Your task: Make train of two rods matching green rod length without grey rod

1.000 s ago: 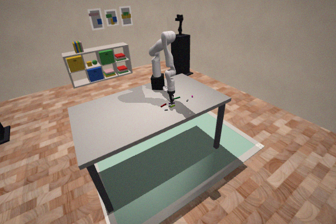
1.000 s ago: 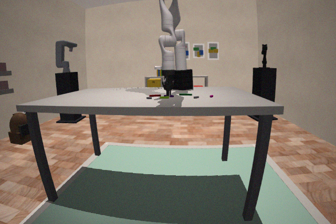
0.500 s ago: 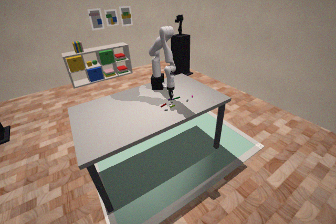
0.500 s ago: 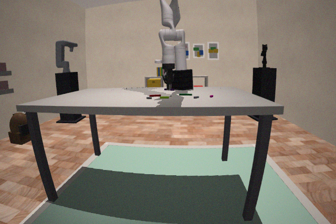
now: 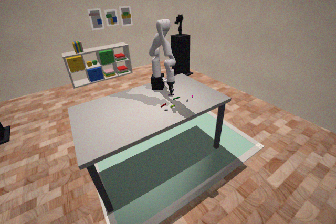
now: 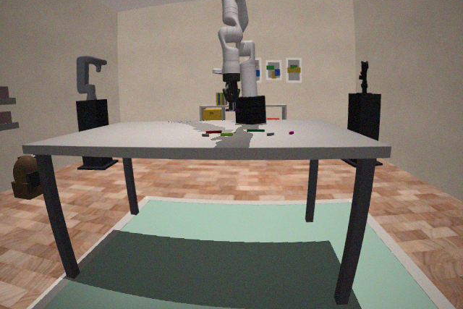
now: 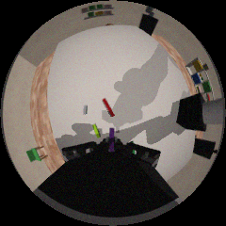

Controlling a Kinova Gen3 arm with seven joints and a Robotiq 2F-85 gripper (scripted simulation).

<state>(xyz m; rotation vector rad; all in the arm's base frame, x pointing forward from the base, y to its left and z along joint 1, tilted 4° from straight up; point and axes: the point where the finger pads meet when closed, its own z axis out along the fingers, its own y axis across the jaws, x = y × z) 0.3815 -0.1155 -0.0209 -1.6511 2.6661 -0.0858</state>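
The magenta rod lies 5 cm ahead of my hand, 25 cm to the left of it and 11 cm below it. Also, from my hand: lime rod 5 cm ahead, 3 cm to the right, 11 cm below; purple rod 1 cm below; red rod 3 cm behind, 8 cm to the right, 11 cm below.
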